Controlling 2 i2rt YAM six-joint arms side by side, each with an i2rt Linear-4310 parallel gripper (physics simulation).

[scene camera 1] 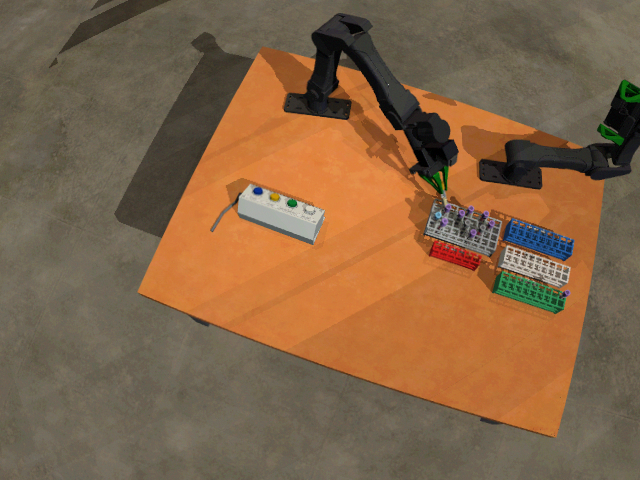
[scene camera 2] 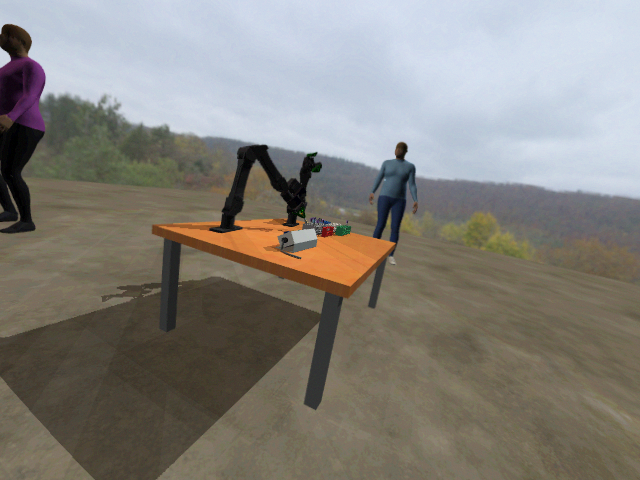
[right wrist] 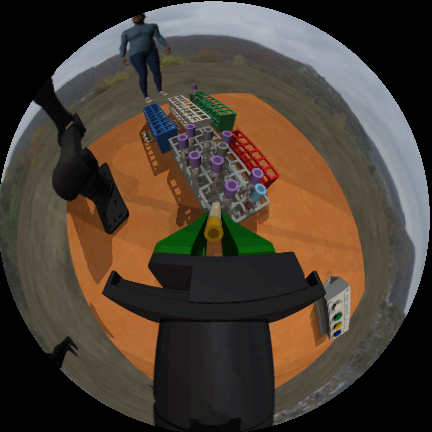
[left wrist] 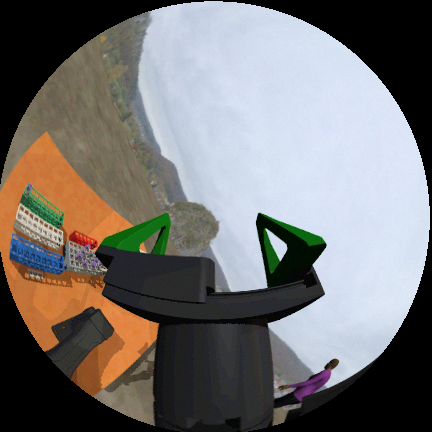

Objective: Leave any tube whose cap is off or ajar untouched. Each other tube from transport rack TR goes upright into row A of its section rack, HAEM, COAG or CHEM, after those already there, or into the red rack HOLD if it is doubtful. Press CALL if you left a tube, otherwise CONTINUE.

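Pixels of known places: left gripper, between the fingertips: [scene camera 1: 613,118] [scene camera 2: 318,158] [left wrist: 212,217]; right gripper, between the fingertips: [scene camera 1: 443,192] [scene camera 2: 304,217] [right wrist: 213,217]; left arm's base, origin of its link: [scene camera 1: 510,174] [scene camera 2: 291,224] [right wrist: 105,193]; right arm's base, origin of its link: [scene camera 1: 317,106] [scene camera 2: 227,229].
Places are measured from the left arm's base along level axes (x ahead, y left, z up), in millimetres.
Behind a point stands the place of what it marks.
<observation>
My right gripper [scene camera 1: 443,192] {y -225, x 137, z 93 mm} [right wrist: 213,217] {y -225, x 137, z 93 mm} is shut on a tube with a yellow cap [right wrist: 214,232] {y -238, x 123, z 117 mm}. It holds the tube just above the near end of the grey transport rack TR [scene camera 1: 459,242] {y -162, x 248, z 29 mm} [right wrist: 254,212] {y -255, x 201, z 44 mm}. In TR stand several tubes with purple caps [scene camera 1: 473,233] {y -140, x 244, z 94 mm} [right wrist: 216,164] {y -178, x 184, z 93 mm}, a light blue-capped tube [scene camera 1: 438,214] {y -236, x 203, z 93 mm} [right wrist: 258,192] {y -238, x 197, z 94 mm} and grey-capped tubes [right wrist: 222,148] {y -161, x 210, z 93 mm}. Whether each cap sits fully on is too small to tell. My left gripper [left wrist: 212,217] {y 86, x 99, z 489 mm} is open and empty, raised away from the racks. A purple-capped tube [scene camera 1: 566,293] {y 128, x 378, z 94 mm} [right wrist: 194,87] {y 125, x 372, z 82 mm} stands at the far end of the green rack [scene camera 1: 560,305] {y 136, x 396, z 37 mm} [right wrist: 227,122] {y -51, x 349, z 28 mm}.
The blue rack [scene camera 1: 567,253] {y 152, x 251, z 56 mm} [right wrist: 168,143] {y -23, x 190, z 21 mm} and white rack [scene camera 1: 565,279] {y 148, x 324, z 46 mm} lie beside the green one; their labels are unreadable. The red rack HOLD [scene camera 1: 454,258] {y -174, x 295, z 29 mm} [right wrist: 270,180] {y -236, x 264, z 54 mm} lies alongside TR. A button box [scene camera 1: 276,223] {y -654, x 264, z 47 mm} [scene camera 2: 302,241] {y -699, x 257, z 40 mm} with blue, yellow, green and white buttons stands apart.
</observation>
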